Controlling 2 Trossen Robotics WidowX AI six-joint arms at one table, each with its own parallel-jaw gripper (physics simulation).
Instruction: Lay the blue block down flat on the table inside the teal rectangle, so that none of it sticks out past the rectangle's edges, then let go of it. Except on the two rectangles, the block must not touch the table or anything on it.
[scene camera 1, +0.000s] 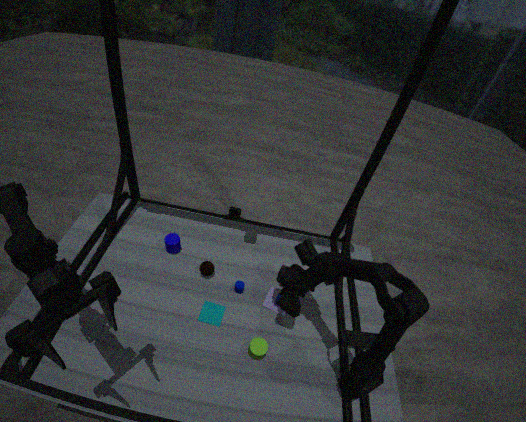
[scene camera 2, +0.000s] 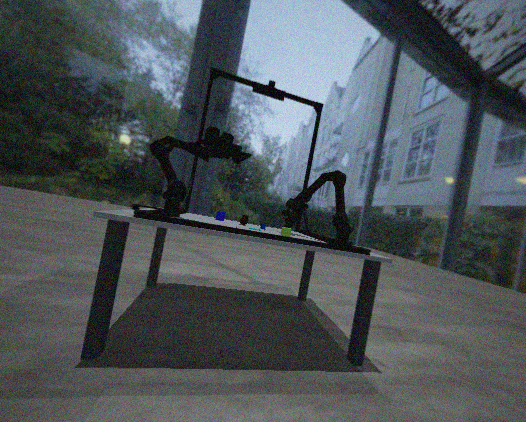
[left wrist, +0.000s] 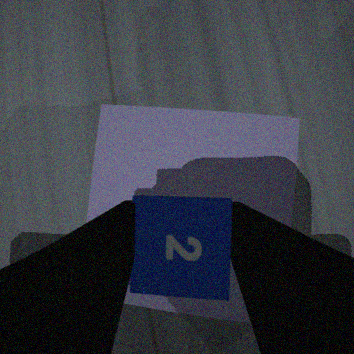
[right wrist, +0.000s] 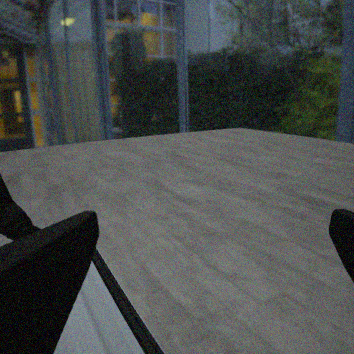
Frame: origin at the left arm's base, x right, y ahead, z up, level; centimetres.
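Seen in the pictures: left gripper, between the fingertips: (scene camera 1: 277, 299) (left wrist: 181, 212); right gripper, between the fingertips: (scene camera 1: 91, 348) (scene camera 2: 246, 151) (right wrist: 214, 222); left arm's base, origin of its link: (scene camera 1: 353, 386) (scene camera 2: 341, 243); right arm's base, origin of its link: (scene camera 2: 170, 212).
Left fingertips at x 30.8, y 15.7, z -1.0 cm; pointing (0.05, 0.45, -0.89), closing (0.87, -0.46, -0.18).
Observation:
Offsets run from my left fingertips to a thing's top centre. "pt": to the spot under its first point.
The blue block @(dx -0.4, dy -0.9, dz +1.0 cm) (left wrist: 150, 220) (scene camera 1: 277, 299) has a grey 2 on the face seen in the left wrist view. My left gripper (left wrist: 181, 212) (scene camera 1: 287, 303) is shut on it, a finger on each side. The block is at the lavender rectangle @(pt dx +1.9, dy +2.3, dz -0.8 cm) (left wrist: 200, 135) (scene camera 1: 269, 298); whether it still touches it I cannot tell. The teal rectangle @(pt dx -2.5, dy +21.7, dz -0.8 cm) (scene camera 1: 212, 313) (scene camera 2: 254, 229) lies flat on the table, left of the left gripper in scene camera 1. My right gripper (scene camera 1: 90, 348) (right wrist: 214, 222) is wide open and empty, high above the table at the left of scene camera 1.
A small blue object @(dx +5.5, dy +12.3, dz +2.2 cm) (scene camera 1: 239, 286) (scene camera 2: 263, 226) stands between the two rectangles, toward the back. A dark brown ball @(dx +12.8, dy +22.7, dz +4.1 cm) (scene camera 1: 207, 269) and a dark blue cylinder @(dx +23.8, dy +34.5, dz +4.5 cm) (scene camera 1: 172, 243) are farther back left. A lime green cylinder @(dx -15.4, dy +9.8, dz +3.5 cm) (scene camera 1: 258, 347) (scene camera 2: 286, 231) stands in front. Black frame posts flank the table.

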